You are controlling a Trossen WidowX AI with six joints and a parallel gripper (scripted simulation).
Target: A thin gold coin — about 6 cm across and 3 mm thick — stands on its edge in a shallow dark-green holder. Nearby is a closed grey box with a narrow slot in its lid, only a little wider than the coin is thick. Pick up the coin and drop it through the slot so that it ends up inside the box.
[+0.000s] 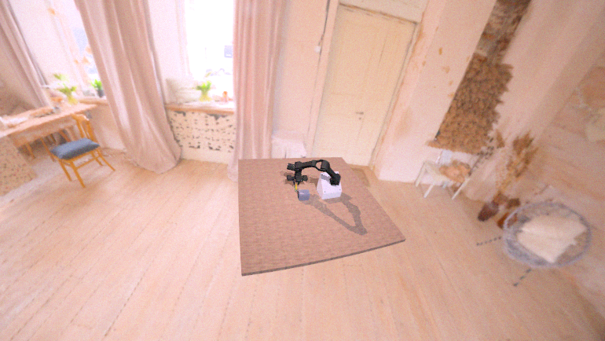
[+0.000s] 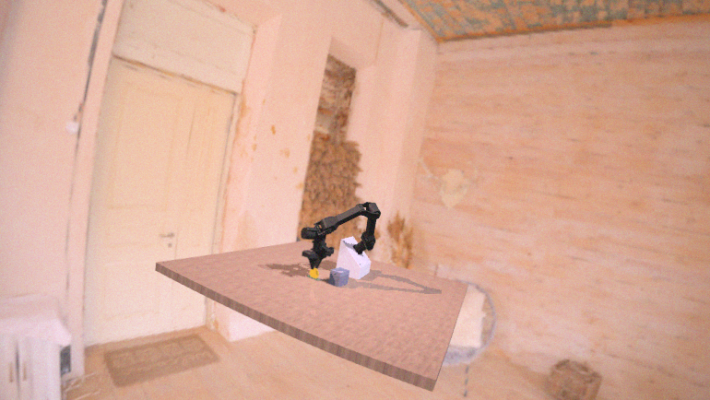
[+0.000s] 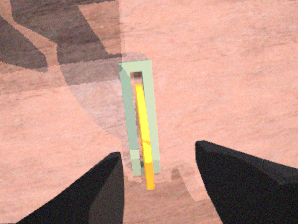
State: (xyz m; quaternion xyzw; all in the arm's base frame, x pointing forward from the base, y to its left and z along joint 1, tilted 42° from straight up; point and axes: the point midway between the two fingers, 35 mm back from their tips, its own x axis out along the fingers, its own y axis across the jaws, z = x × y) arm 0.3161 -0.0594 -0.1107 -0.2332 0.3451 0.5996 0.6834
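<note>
My gripper tip is now 20 mm above the gold coin.
</note>
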